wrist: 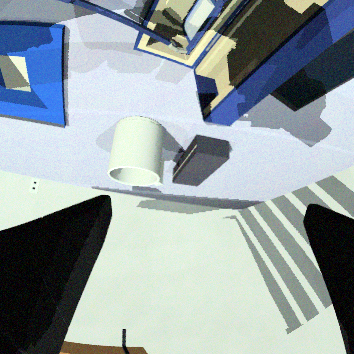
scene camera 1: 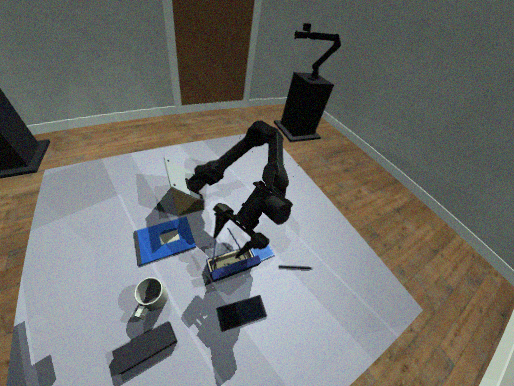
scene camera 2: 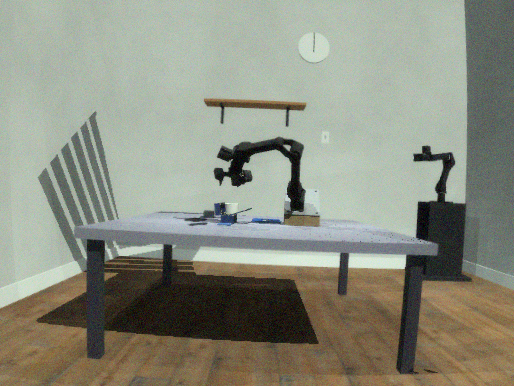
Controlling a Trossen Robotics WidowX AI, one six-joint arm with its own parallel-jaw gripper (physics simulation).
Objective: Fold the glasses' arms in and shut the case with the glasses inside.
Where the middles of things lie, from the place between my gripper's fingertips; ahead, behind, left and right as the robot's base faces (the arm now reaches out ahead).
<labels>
My hand is 60 mm past the glasses (wrist: pixel 193 26), 20 mm to the right of it and 140 mm above it. Round my hand: white mug (wrist: pixel 135 158) 30 mm ahead, 250 mm to the right, 130 mm below; blue book (scene camera 1: pixel 159 241) 190 mm behind, 180 mm to the right, 180 mm below; dark tablet (scene camera 1: pixel 245 311) 160 mm ahead, 10 mm to the left, 180 mm below.
</labels>
